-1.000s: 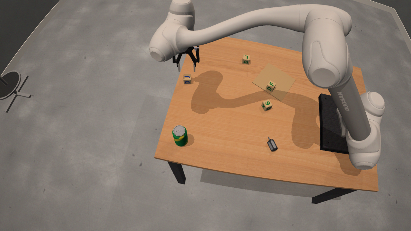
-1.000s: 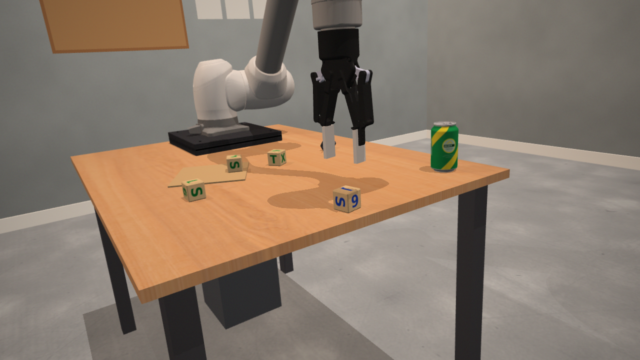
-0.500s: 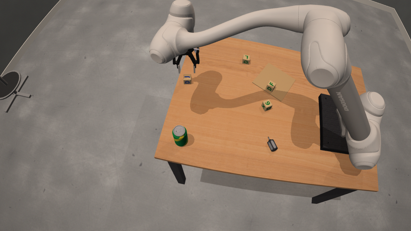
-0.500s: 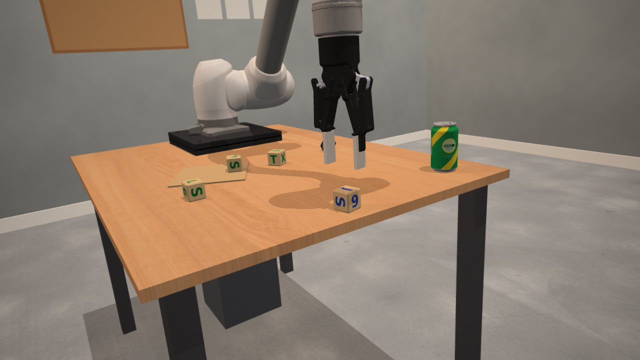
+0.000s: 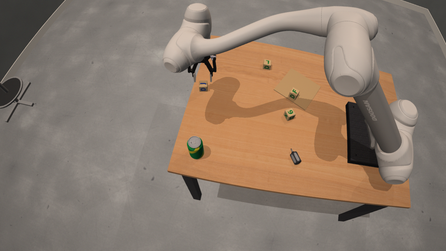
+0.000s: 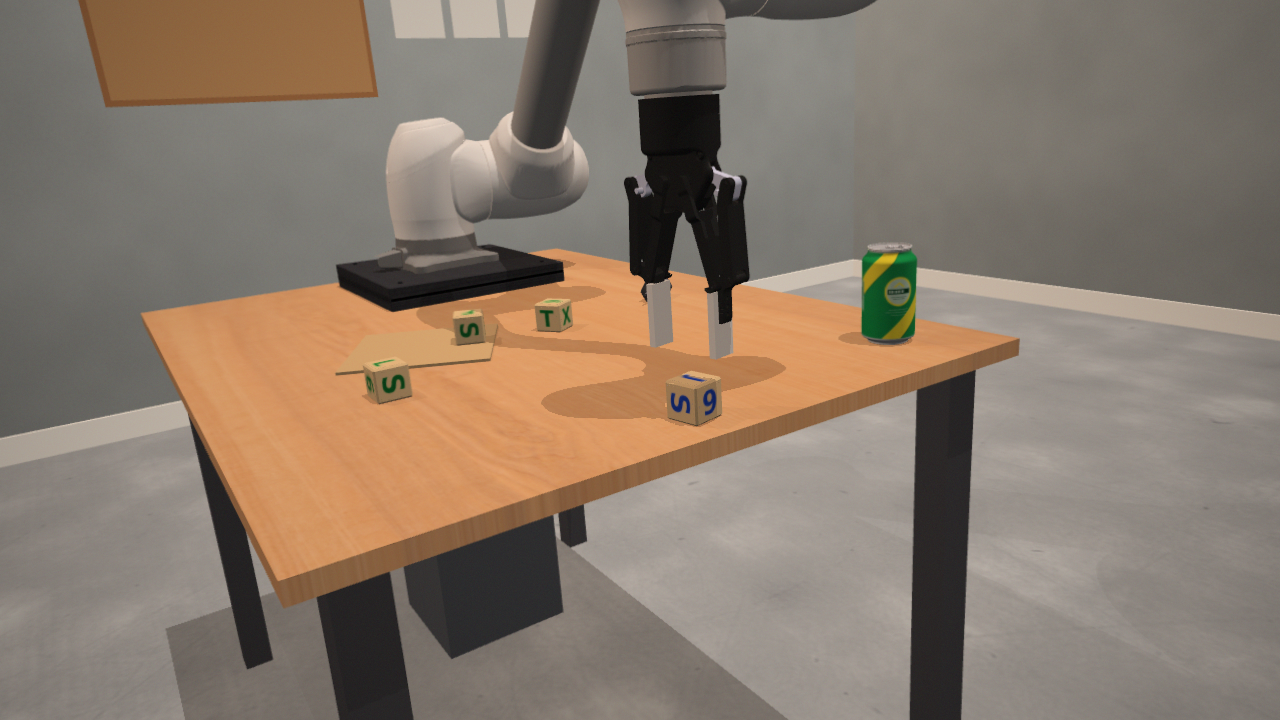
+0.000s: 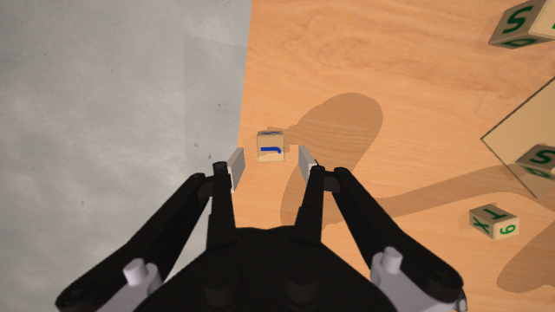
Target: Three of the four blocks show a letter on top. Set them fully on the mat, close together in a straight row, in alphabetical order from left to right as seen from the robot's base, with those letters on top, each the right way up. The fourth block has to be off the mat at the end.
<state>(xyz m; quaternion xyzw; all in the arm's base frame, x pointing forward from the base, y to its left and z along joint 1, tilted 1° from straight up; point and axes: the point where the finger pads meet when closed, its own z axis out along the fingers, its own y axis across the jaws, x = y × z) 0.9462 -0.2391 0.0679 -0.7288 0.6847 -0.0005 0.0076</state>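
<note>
Right now the blue-lettered block is 80 mm below my hand. Also, from my hand: soda can: 360 mm to the left, 40 mm below; tan mat: 500 mm behind, 40 mm to the right, 100 mm below; black tool: 440 mm behind, 360 mm to the left, 80 mm below.
</note>
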